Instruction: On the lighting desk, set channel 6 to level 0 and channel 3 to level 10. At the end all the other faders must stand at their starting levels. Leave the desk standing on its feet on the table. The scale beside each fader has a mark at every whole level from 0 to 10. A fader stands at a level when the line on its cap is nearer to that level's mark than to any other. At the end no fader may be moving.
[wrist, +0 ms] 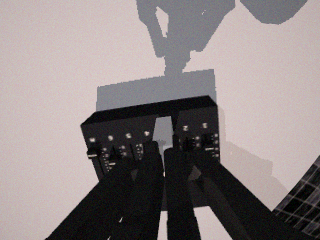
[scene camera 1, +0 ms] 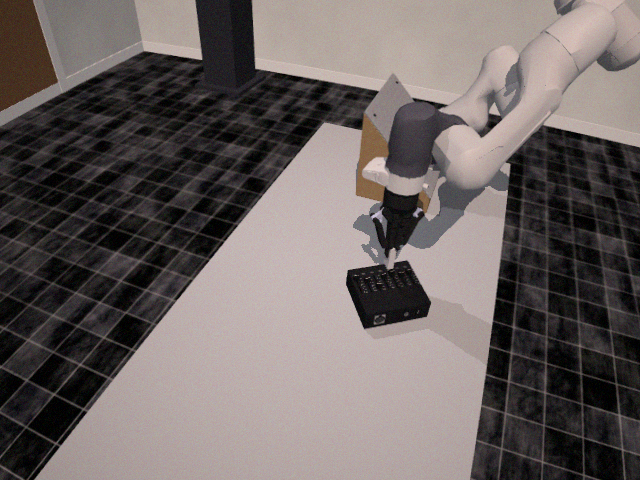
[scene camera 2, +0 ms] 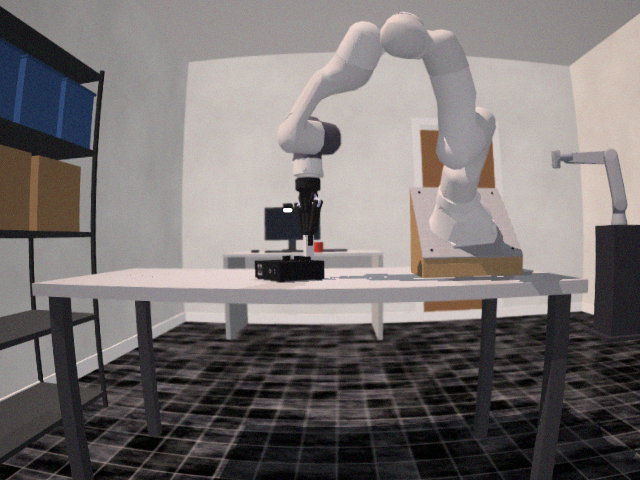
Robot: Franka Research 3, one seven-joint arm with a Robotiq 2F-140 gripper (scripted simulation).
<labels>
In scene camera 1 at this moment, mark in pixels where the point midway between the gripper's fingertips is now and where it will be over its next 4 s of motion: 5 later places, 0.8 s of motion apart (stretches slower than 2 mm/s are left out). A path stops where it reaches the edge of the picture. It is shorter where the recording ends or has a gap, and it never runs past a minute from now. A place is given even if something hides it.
My gripper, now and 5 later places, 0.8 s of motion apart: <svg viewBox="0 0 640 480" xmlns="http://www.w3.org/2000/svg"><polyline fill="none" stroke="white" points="388,265 388,267 390,270 392,274 393,277 394,278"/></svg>
</labels>
